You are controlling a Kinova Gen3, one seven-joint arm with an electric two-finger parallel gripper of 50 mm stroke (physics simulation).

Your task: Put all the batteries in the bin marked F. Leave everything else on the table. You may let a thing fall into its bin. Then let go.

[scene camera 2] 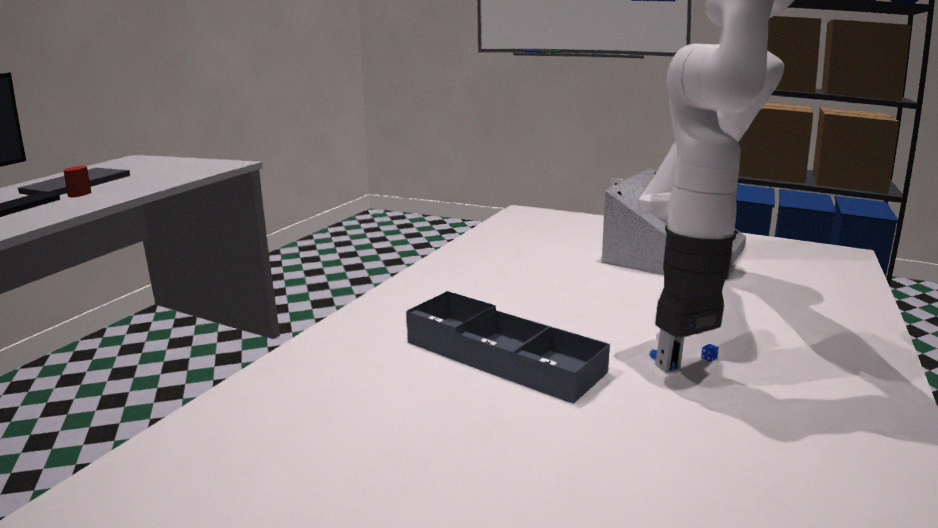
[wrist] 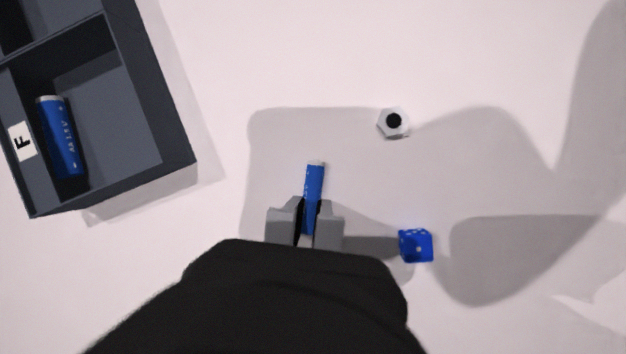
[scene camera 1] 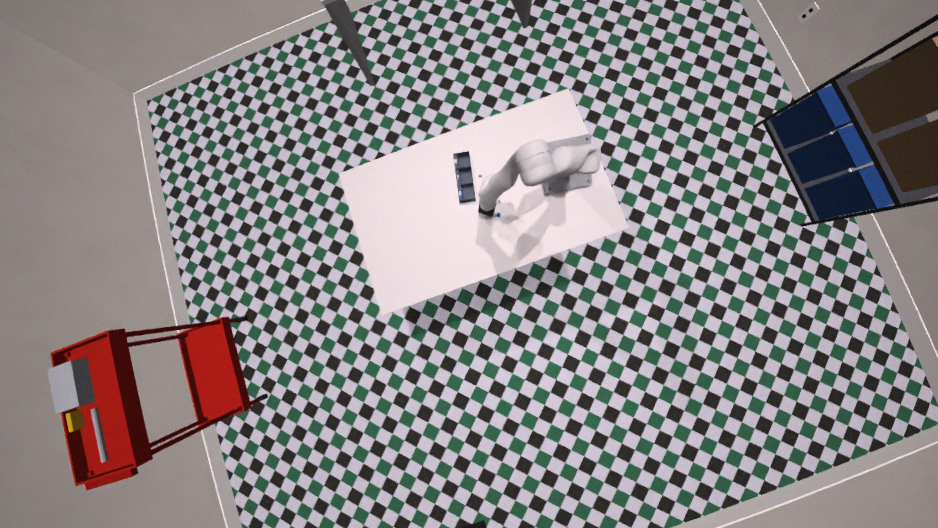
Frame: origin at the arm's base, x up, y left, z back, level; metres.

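Where they show: gripper, between the fingertips: (scene camera 2: 667,366) (wrist: 309,215).
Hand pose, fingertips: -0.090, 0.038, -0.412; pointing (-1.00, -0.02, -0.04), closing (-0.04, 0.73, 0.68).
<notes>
Each offset is from my fingertips to the top centre of the thing, as dx, dy, dz. "pt": to the spot under its first point. Level surfaces: height alone.
My gripper (scene camera 2: 669,368) (wrist: 309,215) is shut on a blue battery @[+0.010, -0.008, +0.009] (wrist: 313,180), low at the table, right of the bins. The battery's silver-tipped end sticks out beyond the fingers in the wrist view; its near part is between them. Another blue battery @[+0.021, -0.135, -0.085] (wrist: 61,137) lies in the bin marked F @[pt +0.019, -0.077, -0.031] (wrist: 177,150), beside its label @[+0.035, -0.134, -0.090] (wrist: 22,141), at the left of the wrist view. The bin marked F is the end compartment nearest my gripper in the row of three bins @[+0.046, -0.203, -0.033] (scene camera 1: 464,177) (scene camera 2: 505,365).
A blue die @[+0.015, +0.052, +0.037] (scene camera 2: 709,352) (wrist: 416,245) lies right of my gripper in the wrist view. A silver hex nut @[+0.008, -0.012, +0.073] (wrist: 393,122) lies beyond the held battery. They rest on the white table @[dx -0.001] (scene camera 1: 420,242) (scene camera 2: 367,446). The walls of the bin row stand to the left.
</notes>
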